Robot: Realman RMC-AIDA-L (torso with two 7-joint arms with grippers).
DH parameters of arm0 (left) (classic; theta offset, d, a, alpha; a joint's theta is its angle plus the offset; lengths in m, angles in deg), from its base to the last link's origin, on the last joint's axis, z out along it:
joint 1: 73.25 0.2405 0 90
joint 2: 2.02 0 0 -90
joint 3: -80.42 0.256 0 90
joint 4: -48.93 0 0 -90
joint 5: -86.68 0.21 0 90
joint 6: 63.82 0 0 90
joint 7: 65.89 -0.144 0 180
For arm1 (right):
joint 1: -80.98 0.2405 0 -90
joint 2: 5.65 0 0 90
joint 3: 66.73 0.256 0 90
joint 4: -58.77 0 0 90
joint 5: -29.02 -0.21 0 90
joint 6: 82.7 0 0 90
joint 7: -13.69 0.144 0 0
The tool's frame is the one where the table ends.
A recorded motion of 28 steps. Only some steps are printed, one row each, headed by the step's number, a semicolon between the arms.
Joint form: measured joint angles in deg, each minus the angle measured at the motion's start. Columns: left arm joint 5, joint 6, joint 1, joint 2, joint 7, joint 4, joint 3; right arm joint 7, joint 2, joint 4, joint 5, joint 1, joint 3, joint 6.
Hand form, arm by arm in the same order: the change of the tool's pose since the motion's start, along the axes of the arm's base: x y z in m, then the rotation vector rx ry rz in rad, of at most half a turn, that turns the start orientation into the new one. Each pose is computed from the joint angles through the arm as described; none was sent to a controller.
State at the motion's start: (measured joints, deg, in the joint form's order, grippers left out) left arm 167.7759 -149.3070 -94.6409 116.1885 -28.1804 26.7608 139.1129; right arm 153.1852 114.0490 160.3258 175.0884 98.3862 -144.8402 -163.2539
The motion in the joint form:
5: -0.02 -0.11 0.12 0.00 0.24 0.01 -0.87; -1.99 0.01 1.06 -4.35 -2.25 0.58 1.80
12: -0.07 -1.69 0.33 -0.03 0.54 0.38 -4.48; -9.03 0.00 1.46 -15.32 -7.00 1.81 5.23
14: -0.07 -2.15 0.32 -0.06 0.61 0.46 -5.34; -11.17 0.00 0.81 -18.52 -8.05 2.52 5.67
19: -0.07 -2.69 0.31 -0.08 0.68 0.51 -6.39; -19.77 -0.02 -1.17 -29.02 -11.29 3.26 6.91
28: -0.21 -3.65 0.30 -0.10 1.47 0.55 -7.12; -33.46 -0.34 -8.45 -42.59 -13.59 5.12 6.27
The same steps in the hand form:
5: -0.0011 0.0006 0.0023 0.0097 -0.0084 0.0109; -0.0013 -0.0049 0.0023 0.0109 0.0567 0.0339
12: -0.0030 0.0018 0.0116 0.0483 -0.0509 0.0323; -0.0014 -0.0166 0.0044 0.0139 0.1761 0.1217
14: -0.0031 0.0022 0.0140 0.0573 -0.0613 0.0348; 0.0007 -0.0195 0.0050 0.0116 0.2113 0.1368
19: -0.0031 0.0028 0.0170 0.0690 -0.0736 0.0373; 0.0021 -0.0300 0.0034 -0.0042 0.3097 0.2261
28: -0.0020 0.0025 0.0197 0.0688 -0.0965 0.0400; 0.0149 -0.0396 -0.0002 -0.0226 0.4328 0.3308

